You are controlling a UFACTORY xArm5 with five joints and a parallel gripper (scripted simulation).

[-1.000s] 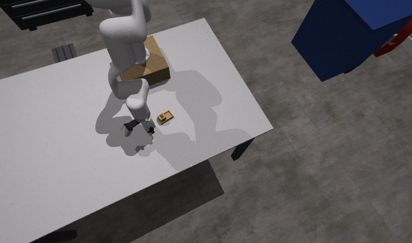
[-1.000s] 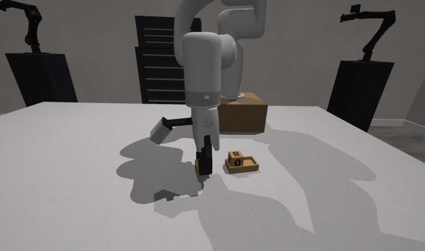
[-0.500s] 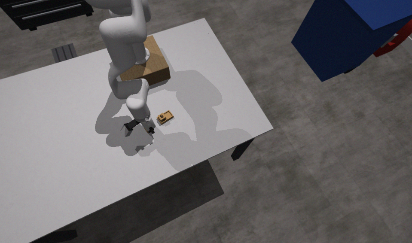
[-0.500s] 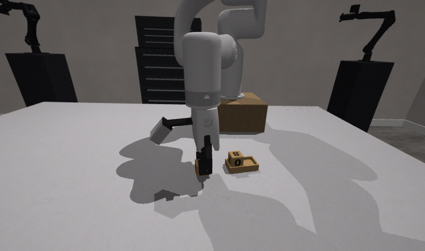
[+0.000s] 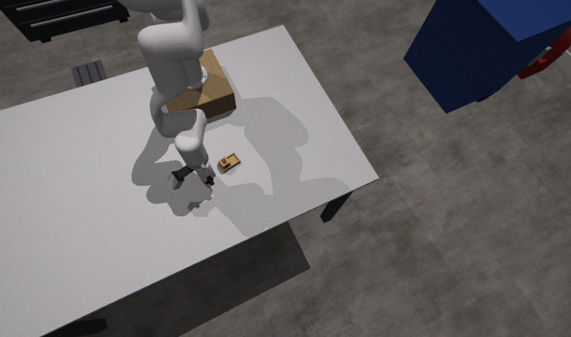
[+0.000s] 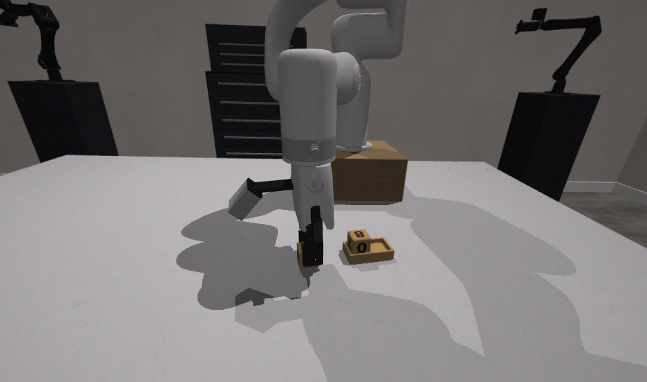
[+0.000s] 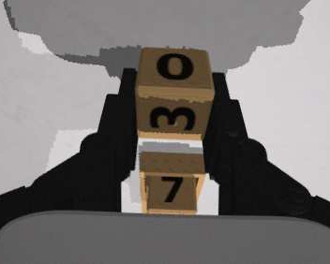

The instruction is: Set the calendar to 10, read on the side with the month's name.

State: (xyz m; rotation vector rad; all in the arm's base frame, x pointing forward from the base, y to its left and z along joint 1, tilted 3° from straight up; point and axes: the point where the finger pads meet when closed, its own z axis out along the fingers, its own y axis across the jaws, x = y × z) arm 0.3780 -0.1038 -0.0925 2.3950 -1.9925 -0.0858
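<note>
Now: the wooden calendar tray 100 mm to the left of my hand, 20 mm below it and 20 mm behind it.
</note>
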